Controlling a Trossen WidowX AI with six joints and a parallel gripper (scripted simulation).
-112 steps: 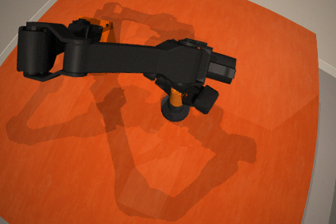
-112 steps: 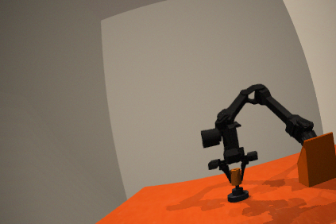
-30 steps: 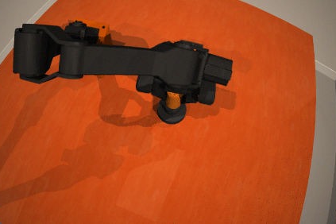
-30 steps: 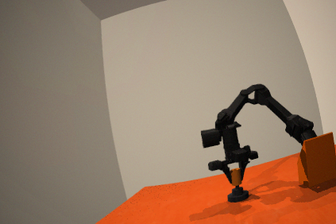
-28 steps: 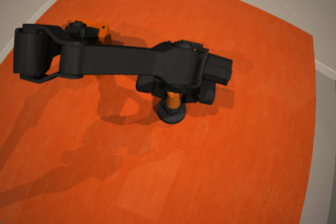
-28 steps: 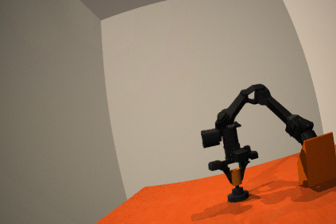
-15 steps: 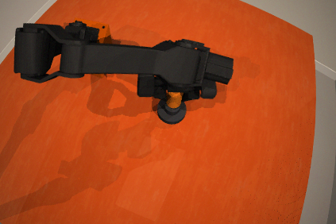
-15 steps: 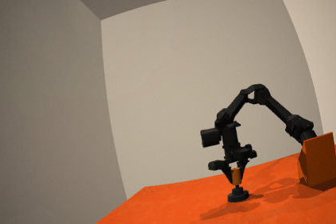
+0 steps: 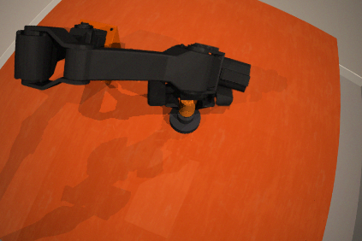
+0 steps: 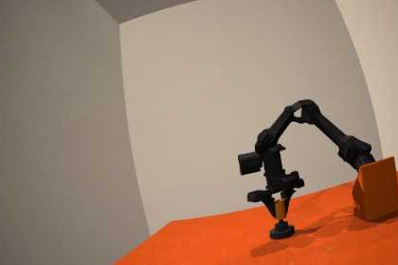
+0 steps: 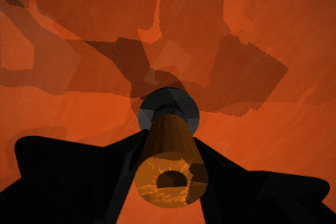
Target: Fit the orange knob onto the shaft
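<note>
Right now my gripper tip is 20 mm below the orange knob. Also, from my gripper tip: dark round pedestal: 40 mm below.
</note>
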